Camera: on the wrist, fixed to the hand. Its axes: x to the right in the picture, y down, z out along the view.
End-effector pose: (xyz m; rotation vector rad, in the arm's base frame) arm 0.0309 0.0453 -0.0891 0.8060 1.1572 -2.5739
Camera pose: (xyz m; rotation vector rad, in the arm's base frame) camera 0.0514 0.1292 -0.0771 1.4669 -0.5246 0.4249
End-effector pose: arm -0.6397 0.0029 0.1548 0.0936 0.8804 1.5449
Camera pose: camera -0.6242 -0.0500 0.0872 -0.3176 -0.3728 -1.3004
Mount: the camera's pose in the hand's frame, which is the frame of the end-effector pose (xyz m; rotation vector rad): -0.0208 -0.0558 -0.0637 -0.0283 -1.0291 -2.9527
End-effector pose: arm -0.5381 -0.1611 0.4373 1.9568 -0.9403 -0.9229
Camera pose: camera -0.4784 -0.0989 0.4240 -0.5705 -1.4793 1.5270
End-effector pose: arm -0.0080 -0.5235 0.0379 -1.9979 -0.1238 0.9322
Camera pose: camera 0.0333 -0.5432 0.1121 0.4210 -2.3863 -0.4087
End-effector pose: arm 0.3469 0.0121 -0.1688 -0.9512 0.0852 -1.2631
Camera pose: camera 0.2625 -0.0056 -0.1821 0.5567 1.5077 1.2612
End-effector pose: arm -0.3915 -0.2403 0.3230 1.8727 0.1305 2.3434
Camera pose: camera -0.4461 -0.1874 0.2802 0.4780 1.2167 -0.5763
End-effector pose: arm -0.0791 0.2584 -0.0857 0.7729 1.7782 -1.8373
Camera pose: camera -0.0968 0.3238 -0.0308 2.0895 -0.5020 0.7833
